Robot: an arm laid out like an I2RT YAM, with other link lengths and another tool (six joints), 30 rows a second.
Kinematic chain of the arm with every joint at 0, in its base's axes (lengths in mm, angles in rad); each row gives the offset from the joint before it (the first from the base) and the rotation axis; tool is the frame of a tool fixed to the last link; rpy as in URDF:
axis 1: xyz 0 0 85.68 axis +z
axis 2: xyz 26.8 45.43 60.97 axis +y
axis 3: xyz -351.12 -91.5 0 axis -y
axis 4: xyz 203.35 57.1 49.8 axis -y
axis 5: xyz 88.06 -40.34 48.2 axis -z
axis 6: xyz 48.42 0 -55.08 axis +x
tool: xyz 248 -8 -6 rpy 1.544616 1.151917 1.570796
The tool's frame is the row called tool.
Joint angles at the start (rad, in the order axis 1, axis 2, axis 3, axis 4, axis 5, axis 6):
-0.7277, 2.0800, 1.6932, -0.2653, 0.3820, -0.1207
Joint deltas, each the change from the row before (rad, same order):
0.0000, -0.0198, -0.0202, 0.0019, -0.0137, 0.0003
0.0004, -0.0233, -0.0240, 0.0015, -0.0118, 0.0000
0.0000, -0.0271, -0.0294, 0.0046, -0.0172, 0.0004
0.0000, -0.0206, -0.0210, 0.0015, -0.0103, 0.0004
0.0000, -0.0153, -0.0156, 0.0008, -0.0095, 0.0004
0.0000, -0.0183, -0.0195, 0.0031, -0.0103, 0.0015
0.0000, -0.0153, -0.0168, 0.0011, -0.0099, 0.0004
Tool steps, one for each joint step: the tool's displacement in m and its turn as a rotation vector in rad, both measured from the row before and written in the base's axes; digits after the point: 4 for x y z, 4 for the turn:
-0.0009, 0.0058, 0.0027, 0.0053, -0.0069, 0.0107
-0.0021, 0.0066, 0.0030, 0.0048, -0.0053, 0.0098
-0.0018, 0.0079, 0.0032, 0.0064, -0.0089, 0.0135
-0.0022, 0.0058, 0.0026, 0.0040, -0.0052, 0.0080
-0.0013, 0.0047, 0.0016, 0.0041, -0.0045, 0.0074
-0.0016, 0.0053, 0.0021, 0.0039, -0.0066, 0.0074
-0.0014, 0.0050, 0.0010, 0.0049, -0.0039, 0.0077

